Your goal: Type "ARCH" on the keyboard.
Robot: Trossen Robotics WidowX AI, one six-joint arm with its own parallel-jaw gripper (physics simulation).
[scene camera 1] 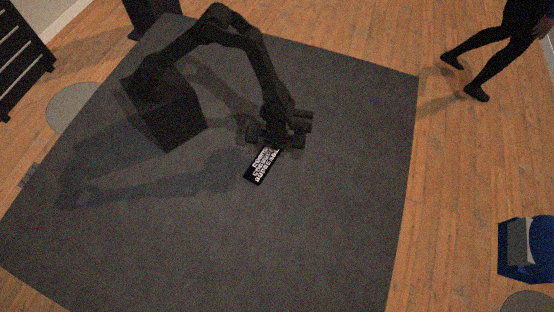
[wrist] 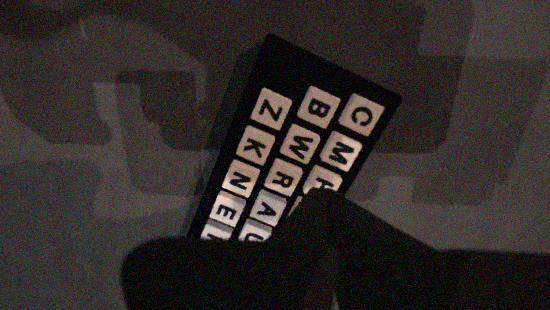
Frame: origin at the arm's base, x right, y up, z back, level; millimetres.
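Seen in the pictures: gripper, fingertip midpoint: (scene camera 1: 275, 149) (wrist: 319, 198); arm's base, link origin: (scene camera 1: 150, 96).
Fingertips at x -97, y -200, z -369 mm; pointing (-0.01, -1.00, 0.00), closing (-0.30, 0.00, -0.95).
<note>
Offsets run from my fingertips to a thing's middle. Level surfaces: height alone.
The black keyboard {dx +41, dy -20, dz +19 mm} (scene camera 1: 255, 178) (wrist: 295, 65) lies on the dark mat {dy -29 mm} (scene camera 1: 325, 225), set at a slant. In the wrist view its light keys show dark letters: the C key {dx -36, dy -14, dz -6 mm} (wrist: 361, 116) is near the top right corner, the R key {dx +2, dy -14, dz +15 mm} (wrist: 283, 179) is in the middle row, and the A key {dx +19, dy -14, dz +17 mm} (wrist: 267, 209) is beside it, further down. My gripper (scene camera 1: 280, 144) (wrist: 319, 198) is shut and empty, with its tip over a partly covered key {dx -1, dy -14, dz -3 mm} (wrist: 323, 180) that looks like H. Whether the tip touches this key cannot be told. The fingers hide the lower part of the keyboard.
The arm's dark base block (scene camera 1: 175, 117) stands on the mat behind the keyboard. A black slatted cabinet (scene camera 1: 20, 55) is at the left, and a person's dark legs (scene camera 1: 505, 57) are at the upper right. A blue object (scene camera 1: 544, 250) is at the right edge. Shadows fall around the keyboard.
</note>
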